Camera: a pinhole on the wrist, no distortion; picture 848 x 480 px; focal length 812.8 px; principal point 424.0 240.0 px. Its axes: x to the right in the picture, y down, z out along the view. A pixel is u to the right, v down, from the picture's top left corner.
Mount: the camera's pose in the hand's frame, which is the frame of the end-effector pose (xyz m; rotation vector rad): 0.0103 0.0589 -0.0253 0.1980 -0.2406 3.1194
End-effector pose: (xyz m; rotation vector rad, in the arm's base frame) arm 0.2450 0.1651 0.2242 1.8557 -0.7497 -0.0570
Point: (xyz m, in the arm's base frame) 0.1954 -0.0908 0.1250
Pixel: 385.8 287.0
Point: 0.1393 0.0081 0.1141
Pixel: 684.1 350.6
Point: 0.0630 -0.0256 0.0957
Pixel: 794.6 231.4
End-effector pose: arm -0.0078 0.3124 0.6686 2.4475 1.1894 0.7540
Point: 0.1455 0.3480 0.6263
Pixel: 88.2 140.5
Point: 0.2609 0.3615 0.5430
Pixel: 169.1 61.4
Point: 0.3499 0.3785 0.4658
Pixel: 201.0 60.5
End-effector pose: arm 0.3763 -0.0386 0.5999 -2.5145 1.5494 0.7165
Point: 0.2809 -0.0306 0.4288
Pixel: 437.8 140.1
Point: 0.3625 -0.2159 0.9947
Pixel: behind the camera
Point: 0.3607 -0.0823 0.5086
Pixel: 71.8 408.6
